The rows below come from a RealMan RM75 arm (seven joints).
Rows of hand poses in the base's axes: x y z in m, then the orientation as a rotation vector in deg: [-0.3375, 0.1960, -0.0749, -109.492, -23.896, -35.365]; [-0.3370, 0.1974, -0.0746, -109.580, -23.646, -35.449]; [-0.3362, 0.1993, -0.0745, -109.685, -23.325, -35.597]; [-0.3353, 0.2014, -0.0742, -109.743, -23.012, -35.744]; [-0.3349, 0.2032, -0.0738, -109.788, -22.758, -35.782]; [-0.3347, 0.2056, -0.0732, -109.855, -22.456, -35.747]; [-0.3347, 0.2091, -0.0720, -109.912, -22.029, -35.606]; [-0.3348, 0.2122, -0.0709, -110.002, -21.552, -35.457]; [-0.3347, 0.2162, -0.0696, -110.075, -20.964, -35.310]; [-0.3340, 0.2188, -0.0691, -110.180, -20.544, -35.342]
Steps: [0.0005, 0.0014, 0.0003, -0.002, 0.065, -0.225]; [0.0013, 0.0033, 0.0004, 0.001, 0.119, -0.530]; [0.0022, 0.0054, 0.0007, 0.045, 0.164, -0.816]; [0.0026, 0.0072, 0.0011, 0.083, 0.258, -1.009]; [0.0028, 0.0096, 0.0017, 0.117, 0.427, -1.203]; [0.0028, 0.0131, 0.0029, 0.201, 0.726, -1.422]; [0.0027, 0.0162, 0.0040, 0.269, 1.056, -1.679]; [0.0028, 0.0202, 0.0053, 0.386, 1.433, -2.003]; [0.0035, 0.0228, 0.0058, 0.417, 1.612, -2.317]
